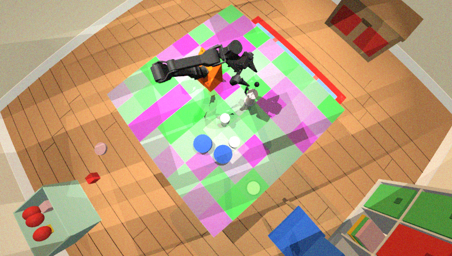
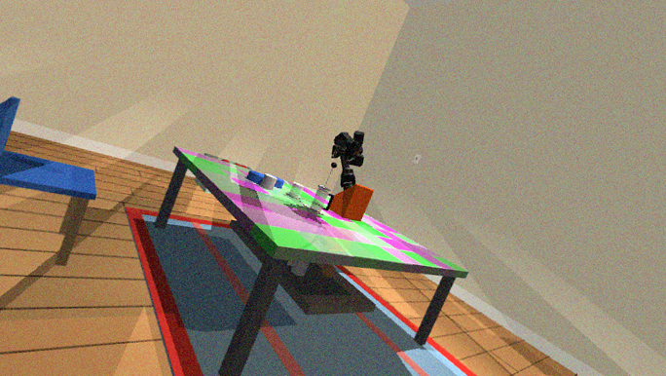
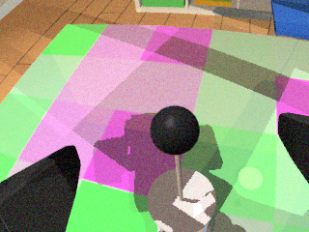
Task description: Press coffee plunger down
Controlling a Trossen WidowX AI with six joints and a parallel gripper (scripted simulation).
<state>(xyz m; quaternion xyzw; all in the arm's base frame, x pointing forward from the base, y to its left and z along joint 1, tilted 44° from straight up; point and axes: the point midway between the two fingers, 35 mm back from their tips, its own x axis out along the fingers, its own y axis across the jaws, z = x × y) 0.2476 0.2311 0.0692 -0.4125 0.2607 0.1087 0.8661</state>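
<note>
Right now my gripper tip is 16 cm above the coffee press, 1 cm to the right of it and 1 cm short of it.
</note>
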